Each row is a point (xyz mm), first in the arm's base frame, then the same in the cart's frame.
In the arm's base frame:
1: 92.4 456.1 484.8
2: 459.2 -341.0 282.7
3: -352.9 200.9 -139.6
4: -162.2 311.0 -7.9
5: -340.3 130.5 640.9
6: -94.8 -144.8 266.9
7: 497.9 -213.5 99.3
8: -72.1 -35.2 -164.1
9: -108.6 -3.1 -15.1
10: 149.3 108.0 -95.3
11: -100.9 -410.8 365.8
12: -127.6 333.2 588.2
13: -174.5 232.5 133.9
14: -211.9 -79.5 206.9
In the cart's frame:
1: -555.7 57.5 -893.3
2: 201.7 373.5 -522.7
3: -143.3 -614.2 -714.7
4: -224.9 -408.0 -843.7
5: -646.1 -123.5 -367.3
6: -123.1 -104.2 -413.4
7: 271.1 269.5 -711.8
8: 124.7 -365.6 -675.2
9: -13.6 -310.8 -625.7
10: 80.1 -179.4 -869.2
11: -38.6 0.9 -163.6
12: -643.7 -28.2 -650.2
13: -283.4 -317.7 -721.9
14: -166.0 -243.6 -430.6

